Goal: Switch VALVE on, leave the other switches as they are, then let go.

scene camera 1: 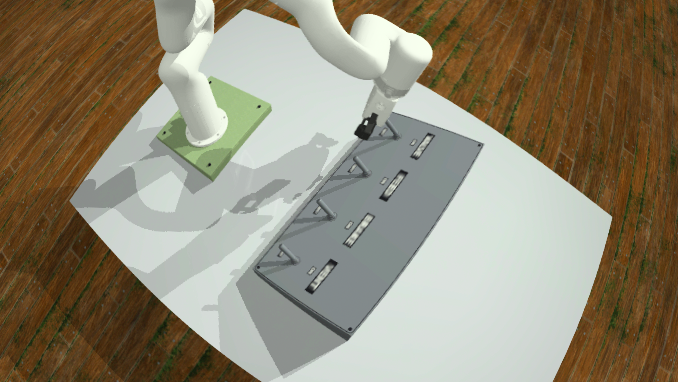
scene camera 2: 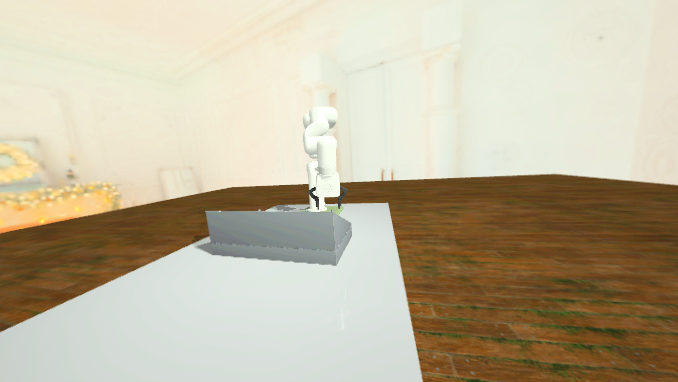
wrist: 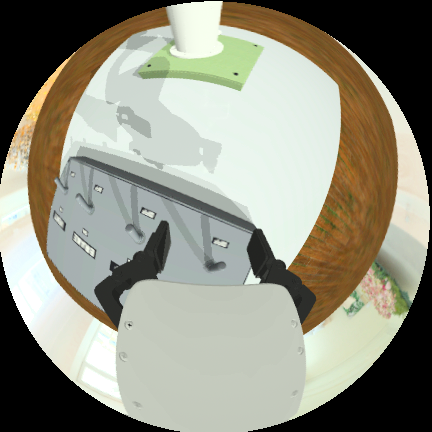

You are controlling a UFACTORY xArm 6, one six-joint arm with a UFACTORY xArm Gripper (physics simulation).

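Pixels of known places: gripper, fingertip midpoint: (scene camera 1: 366, 120) (scene camera 2: 328, 207) (wrist: 210, 235); arm's base, origin of the base link: (scene camera 1: 206, 127) (wrist: 196, 47).
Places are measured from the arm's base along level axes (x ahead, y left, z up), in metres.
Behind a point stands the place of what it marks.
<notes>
The grey switch panel (scene camera 1: 400, 250) @[x 0.586, y 0.004, z 0.139 m] (scene camera 2: 270, 229) @[x 0.612, y 0.088, z 0.088 m] (wrist: 111, 227) @[x 0.434, y 0.065, z 0.070 m] slopes on the table. The VALVE label (scene camera 1: 423, 146) @[x 0.489, y 0.240, z 0.098 m] is at its far right end in scene camera 1; the gripper body hides it in the wrist view. The VALVE lever (scene camera 1: 393, 130) @[x 0.411, y 0.236, z 0.086 m] (wrist: 216, 266) @[x 0.392, y 0.234, z 0.101 m] leans to its OFF plate (wrist: 220, 243) @[x 0.387, y 0.241, z 0.050 m]. My gripper (scene camera 1: 366, 128) @[x 0.356, y 0.210, z 0.102 m] (scene camera 2: 329, 206) @[x 0.356, y 0.210, z 0.102 m] (wrist: 210, 235) @[x 0.356, y 0.210, z 0.102 m] is open and empty, above the panel's edge at the VALVE end. In the wrist view the VALVE lever shows between the two fingers, nearer the camera body than the tips. Contact cannot be made out.
The FEED lever (scene camera 1: 362, 166) @[x 0.413, y 0.118, z 0.089 m] (wrist: 134, 233) @[x 0.400, y 0.125, z 0.094 m], BRAKE lever (scene camera 1: 326, 209) @[x 0.415, y -0.002, z 0.089 m] (wrist: 85, 202) @[x 0.409, y 0.004, z 0.083 m] and VENT lever (scene camera 1: 289, 253) @[x 0.418, y -0.120, z 0.090 m] (wrist: 61, 185) @[x 0.415, y -0.115, z 0.083 m] also lean to the OFF side. The left finger in the wrist view is close to the FEED lever. The arm's green base plate (scene camera 1: 245, 117) @[x 0.073, y 0.085, z 0.004 m] (wrist: 240, 60) @[x 0.013, y 0.118, z 0.000 m] is beyond the panel.
</notes>
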